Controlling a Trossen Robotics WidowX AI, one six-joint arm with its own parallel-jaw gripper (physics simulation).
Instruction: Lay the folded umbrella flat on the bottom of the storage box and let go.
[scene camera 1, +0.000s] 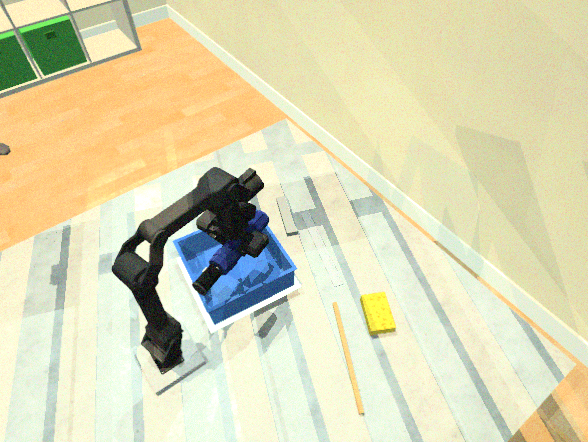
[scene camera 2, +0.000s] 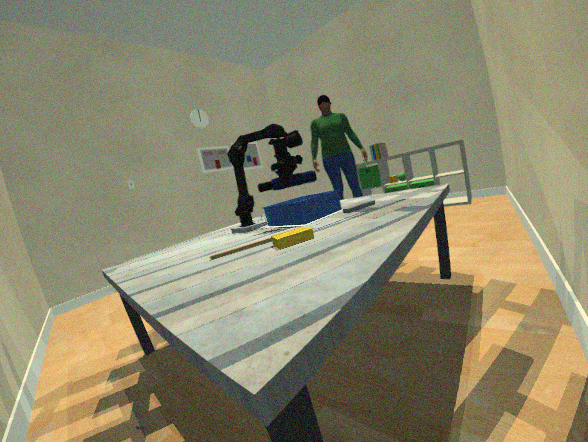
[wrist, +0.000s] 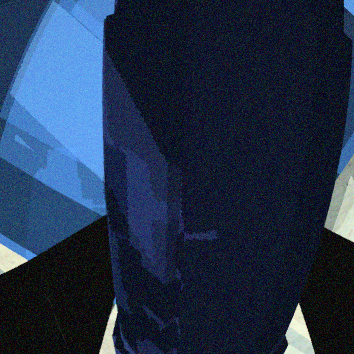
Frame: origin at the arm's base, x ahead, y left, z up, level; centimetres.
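Seen in the pictures: gripper, fingertip midpoint: (scene camera 1: 236, 251) (scene camera 2: 289, 184) (wrist: 206, 225); arm's base at its link origin: (scene camera 1: 168, 357) (scene camera 2: 247, 225).
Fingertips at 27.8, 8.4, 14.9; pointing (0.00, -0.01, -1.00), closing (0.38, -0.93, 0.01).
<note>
Pixels of each thing's top centre, then the offset from my fingertips to it, as dx, dy, dz. Level surfaces: height alone.
- storage box at its top centre: (wrist: 126, 112) (scene camera 1: 233, 254) (scene camera 2: 300, 198) +0.8, +4.4, -7.5
- folded umbrella at its top centre: (scene camera 1: 231, 243) (scene camera 2: 284, 175) -0.9, -0.3, +4.6
- table at its surface level: dz -17.2
- yellow sponge at its top centre: (scene camera 1: 378, 310) (scene camera 2: 291, 232) +24.8, -31.3, -14.2
- thin wooden stick at its top centre: (scene camera 1: 347, 352) (scene camera 2: 254, 242) +10.7, -34.7, -16.0
- flat grey bar at its top centre: (scene camera 1: 286, 213) (scene camera 2: 359, 204) +25.6, +13.0, -15.4
The storage box (scene camera 1: 255, 296) (scene camera 2: 302, 210) (wrist: 60, 75) is blue and open-topped, standing on the table beside the arm's base. My gripper (scene camera 1: 234, 237) (scene camera 2: 286, 176) (wrist: 206, 225) is shut on the folded umbrella (scene camera 1: 227, 256) (scene camera 2: 301, 178) (wrist: 225, 175), dark blue with a black handle. The umbrella is roughly level and hangs above the box, with a gap over the rim in scene camera 2. In scene camera 1 its handle end points to the lower left, across the near-left rim. In the wrist view the umbrella hides much of the box and the inner finger faces.
On the table (scene camera 2: 280, 310) lie a yellow sponge (scene camera 1: 378, 313) (scene camera 2: 293, 237), a thin wooden stick (scene camera 1: 348, 357) (scene camera 2: 240, 248) and a flat grey bar (scene camera 1: 287, 216) (scene camera 2: 359, 206). The bar lies close beside the box. A person (scene camera 2: 331, 135) stands behind the table.
</note>
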